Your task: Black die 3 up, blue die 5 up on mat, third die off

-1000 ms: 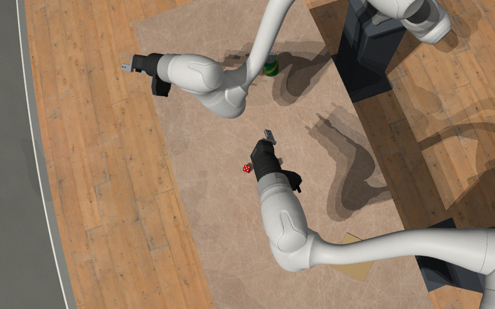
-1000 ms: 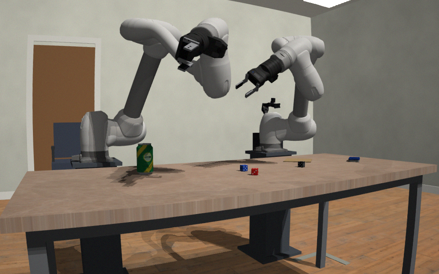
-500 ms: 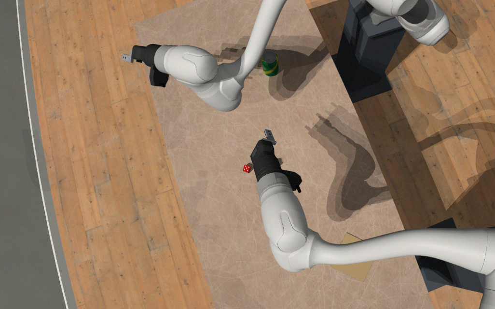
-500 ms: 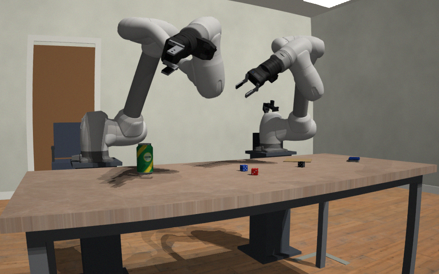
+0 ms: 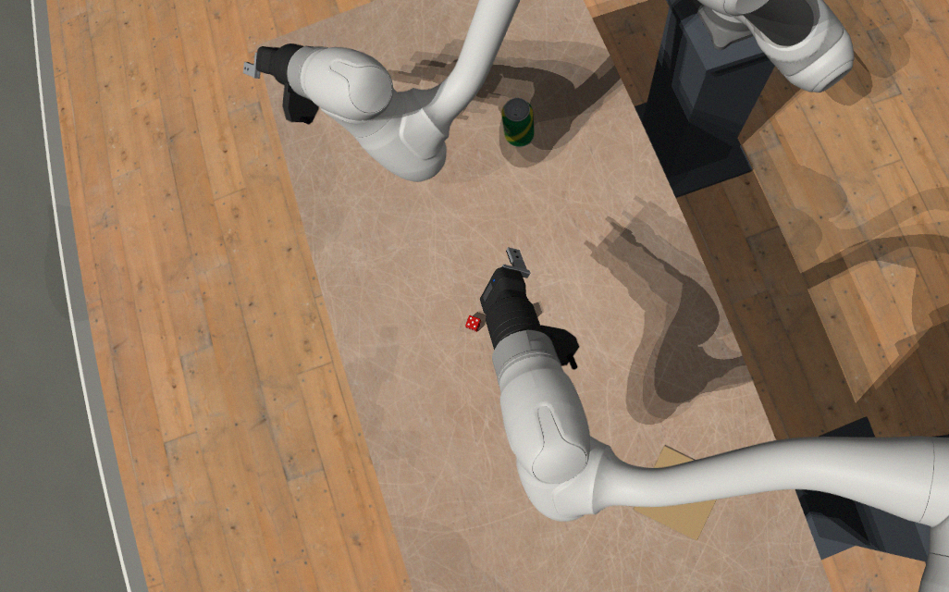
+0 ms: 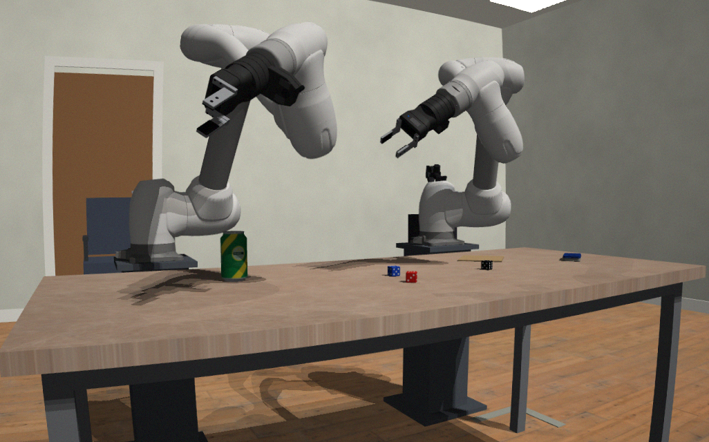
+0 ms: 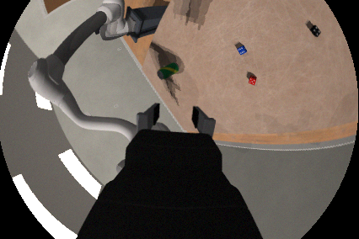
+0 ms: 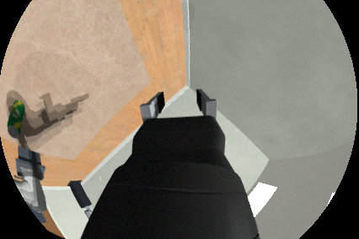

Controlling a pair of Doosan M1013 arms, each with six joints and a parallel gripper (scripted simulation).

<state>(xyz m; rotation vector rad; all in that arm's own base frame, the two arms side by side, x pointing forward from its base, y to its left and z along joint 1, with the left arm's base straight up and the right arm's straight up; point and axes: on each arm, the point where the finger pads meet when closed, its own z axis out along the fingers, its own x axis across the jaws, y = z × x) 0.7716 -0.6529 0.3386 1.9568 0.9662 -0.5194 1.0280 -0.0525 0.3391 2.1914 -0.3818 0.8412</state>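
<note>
My left gripper is now 330 mm above the red die, 90 mm short of it and 10 mm to the left of it. The rest, counted from my left hand: black die: 330 mm below, 300 mm to the left, 20 mm ahead; then tan mat: 460 mm to the left, 340 mm below, 180 mm behind; then blue die: 330 mm below, 20 mm behind, 10 mm to the left.
</note>
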